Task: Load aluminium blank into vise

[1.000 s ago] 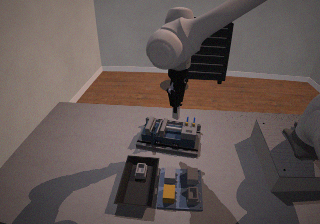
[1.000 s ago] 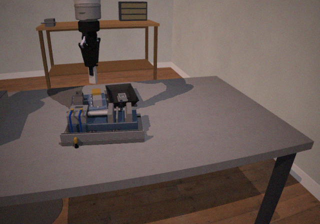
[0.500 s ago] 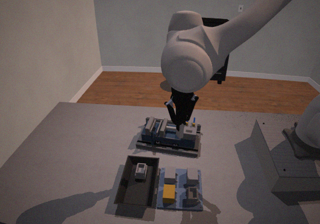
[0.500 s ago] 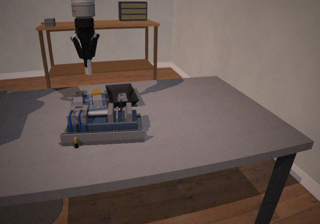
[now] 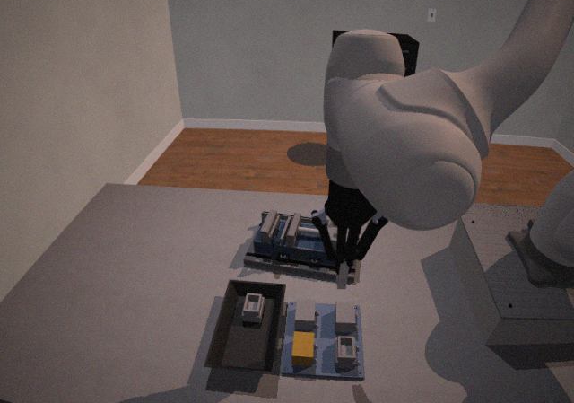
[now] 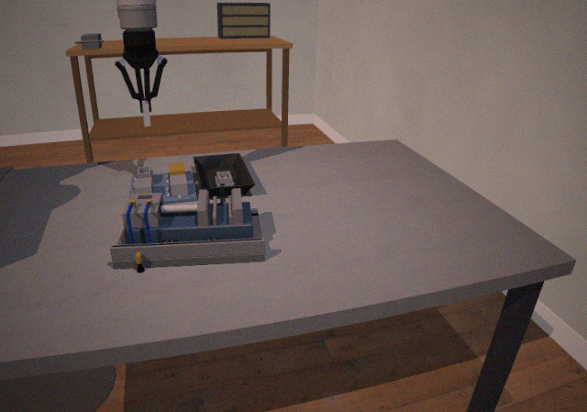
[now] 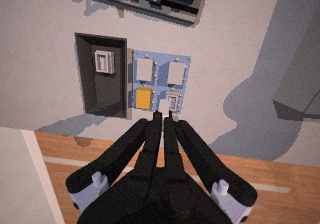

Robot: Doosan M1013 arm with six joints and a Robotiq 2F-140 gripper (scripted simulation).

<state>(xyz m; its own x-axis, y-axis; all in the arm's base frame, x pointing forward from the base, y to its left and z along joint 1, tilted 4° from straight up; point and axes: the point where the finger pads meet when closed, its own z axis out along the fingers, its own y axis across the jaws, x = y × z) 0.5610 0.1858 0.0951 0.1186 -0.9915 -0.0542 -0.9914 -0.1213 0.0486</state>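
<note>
Right now the infeed plate is 20 mm ahead of my hand and 210 mm below it. Also, from my hand: blue vise (90 mm ahead, 280 mm to the right, 180 mm below); then brass blank (60 mm ahead, 50 mm to the left, 190 mm below); then aluminium blank (70 mm ahead, 40 mm to the right, 190 mm below).
</note>
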